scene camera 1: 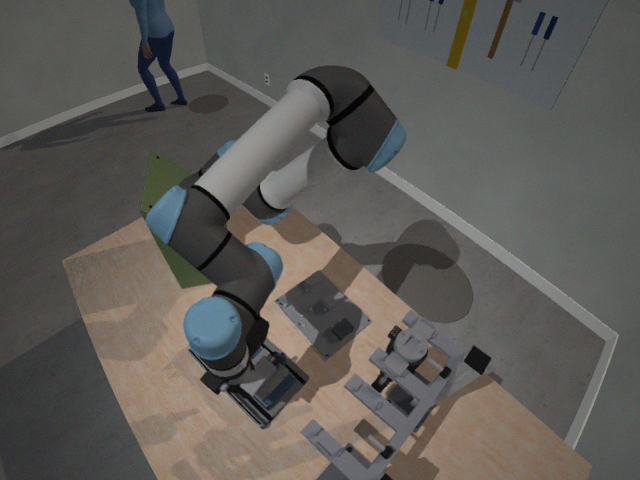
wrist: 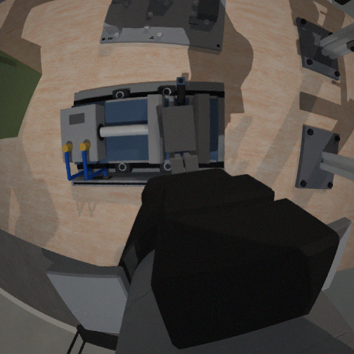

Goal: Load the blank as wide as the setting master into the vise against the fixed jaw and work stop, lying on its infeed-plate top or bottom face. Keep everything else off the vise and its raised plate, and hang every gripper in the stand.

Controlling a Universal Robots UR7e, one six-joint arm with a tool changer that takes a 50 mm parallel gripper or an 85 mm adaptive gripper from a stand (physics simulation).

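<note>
The vise (scene camera 1: 266, 415) (wrist: 82, 125) stands on the table, its screw and blue bed showing in the wrist view. A grey block (wrist: 179, 129) is between the movable jaw (wrist: 155, 129) and the fixed jaw (wrist: 202, 129). The work stop (wrist: 181, 90) is at its far end. Contact with jaw or stop is unclear. My gripper (wrist: 184, 162) is low over the vise, two grey finger parts at the block's near end. Its grip cannot be made out; the arm hides it in the scene view. Another dark block (scene camera 1: 341, 328) (wrist: 206, 11) sits on the grey infeed plate (scene camera 1: 326, 353) (wrist: 150, 38).
The grey gripper stand (scene camera 1: 374, 398) is beyond the vise, with a round-topped gripper (scene camera 1: 410, 345) hanging in it. Its footplates (wrist: 318, 172) show at the right of the wrist view. A green panel (scene camera 1: 188, 276) (wrist: 15, 95) is near the arm's base. A person (scene camera 1: 157, 43) stands far behind.
</note>
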